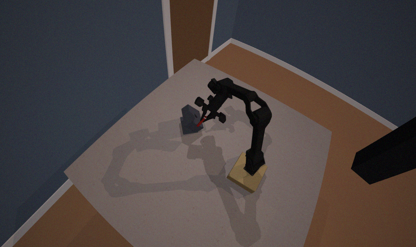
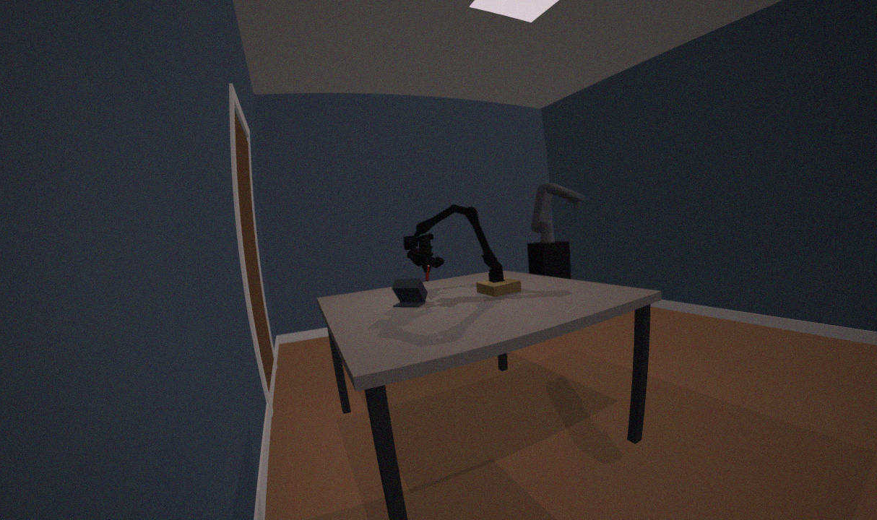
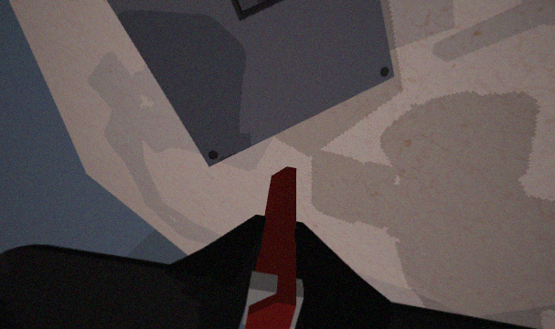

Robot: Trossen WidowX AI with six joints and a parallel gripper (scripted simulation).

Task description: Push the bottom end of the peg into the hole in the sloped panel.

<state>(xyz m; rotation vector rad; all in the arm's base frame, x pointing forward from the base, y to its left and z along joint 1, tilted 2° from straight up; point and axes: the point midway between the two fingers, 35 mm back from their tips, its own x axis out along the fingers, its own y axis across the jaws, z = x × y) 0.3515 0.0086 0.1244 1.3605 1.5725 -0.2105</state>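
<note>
My gripper tip is now 90 mm short of the dark grey sloped panel, 80 mm above it and 10 mm to the left of it. From my gripper tip the other things lie so: red peg 10 mm to the right, 10 mm above.
</note>
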